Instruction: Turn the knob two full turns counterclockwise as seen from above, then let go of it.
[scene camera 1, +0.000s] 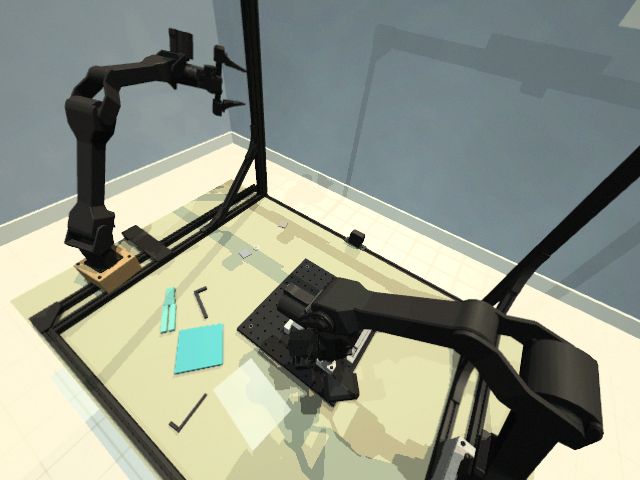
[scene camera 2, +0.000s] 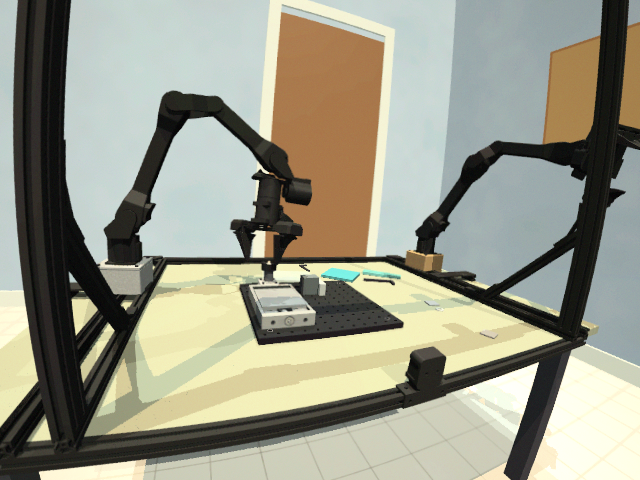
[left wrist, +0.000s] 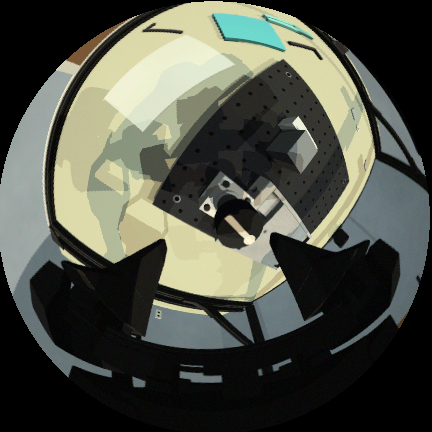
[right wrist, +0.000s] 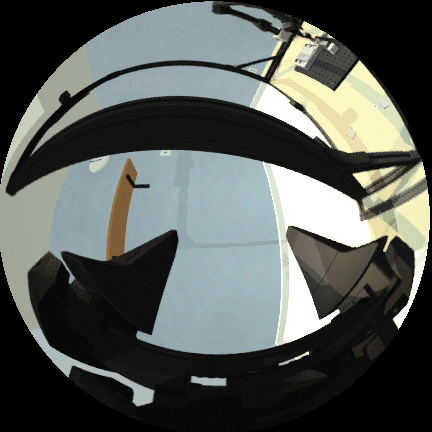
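Where they show: left gripper, between the fingertips: (scene camera 1: 337, 357) (scene camera 2: 261, 262) (left wrist: 218, 241); right gripper, between the fingertips: (scene camera 1: 246, 88) (scene camera 2: 633, 170) (right wrist: 234, 233); left arm's base, origin of its link: (scene camera 2: 124, 261); right arm's base, origin of its link: (scene camera 1: 104, 260) (scene camera 2: 425, 252).
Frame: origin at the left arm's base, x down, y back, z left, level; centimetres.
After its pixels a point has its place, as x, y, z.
Note:
The black round knob (scene camera 2: 267, 270) @(0.8, -33.0, -2.7) (left wrist: 252, 220) @(-0.7, -34.7, -0.9) stands upright near one end of the black perforated board (scene camera 1: 268, 310) @(6.8, -54.3, -0.5) (scene camera 2: 361, 316) @(6.8, -51.5, -17.3) (left wrist: 270, 95) @(6.8, -47.8, 4.3). A cream pointer line crosses its top, its bright end toward the lower right in the left wrist view. My left gripper (scene camera 2: 262, 258) @(-0.5, -31.6, -0.5) (left wrist: 218, 241) @(-0.5, -31.6, -0.5) is open, pointing down, with its fingertips just above the knob's top and apart from it. In the left wrist view the knob is nearer the right-hand finger. The arm hides the knob in scene camera 1. My right gripper (scene camera 1: 245, 87) @(-29.4, -102.1, -37.1) (right wrist: 234, 233) @(-29.4, -102.1, -37.1) is open and empty, raised high away from the board.
A light grey framed unit (scene camera 2: 289, 320) @(5.3, -35.4, -20.8) lies beside the knob on the board, with a grey block (scene camera 2: 309, 284) @(4.1, -43.3, -3.4) (left wrist: 307, 150) @(2.4, -44.3, -2.2) standing nearby. A cyan plate (scene camera 1: 200, 348) @(7.1, -58.8, 17.4) (scene camera 2: 340, 274) @(7.1, -58.5, 15.6), a cyan tool (scene camera 1: 168, 310) @(7.4, -73.7, 17.2) and two hex keys (scene camera 1: 201, 305) @(7.3, -68.7, 10.6) (scene camera 1: 191, 412) @(7.5, -48.8, 26.2) lie on the table.

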